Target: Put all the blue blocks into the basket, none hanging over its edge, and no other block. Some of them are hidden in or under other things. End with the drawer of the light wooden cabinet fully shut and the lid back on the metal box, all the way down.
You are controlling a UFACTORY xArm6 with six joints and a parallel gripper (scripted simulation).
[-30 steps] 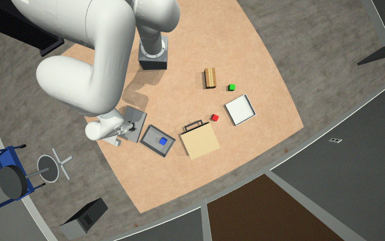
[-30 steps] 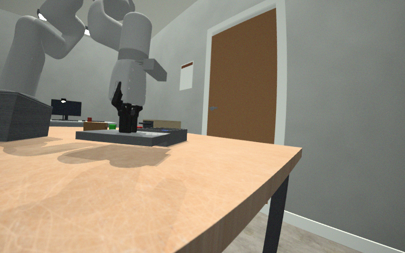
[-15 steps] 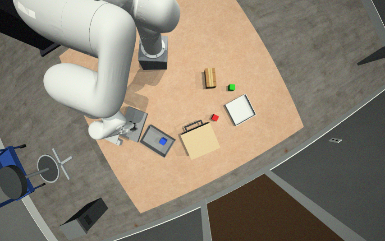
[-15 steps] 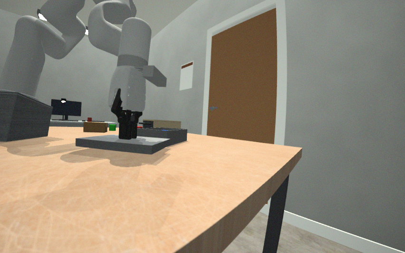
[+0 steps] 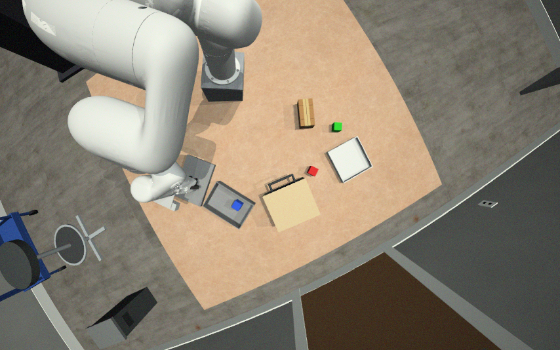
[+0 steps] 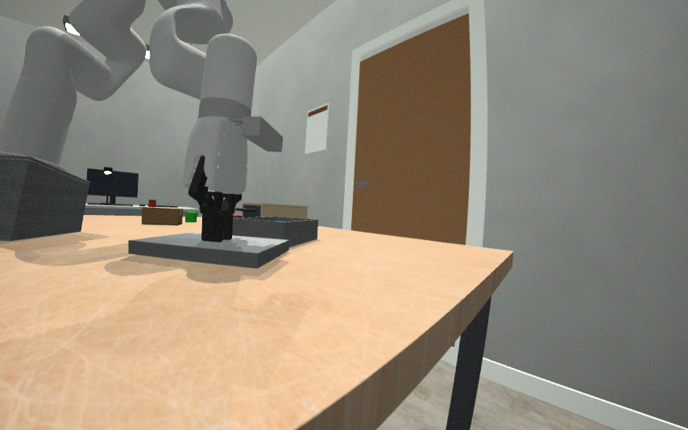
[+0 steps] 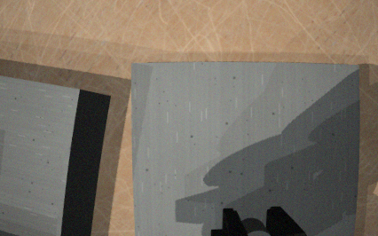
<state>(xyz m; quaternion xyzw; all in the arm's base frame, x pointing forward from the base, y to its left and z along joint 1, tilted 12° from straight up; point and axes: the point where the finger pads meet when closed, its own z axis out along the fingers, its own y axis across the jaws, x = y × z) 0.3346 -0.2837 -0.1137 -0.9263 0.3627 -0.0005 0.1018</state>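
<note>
Right now the metal box is 15 cm ahead of my hand, 11 cm to the left of it and 2 cm below it. Round my hand: light wooden cabinet (22 cm ahead, 35 cm to the left); then small brown box (8 cm behind, 54 cm to the left, 1 cm below); then red block (14 cm ahead, 48 cm to the left, 2 cm below).
</note>
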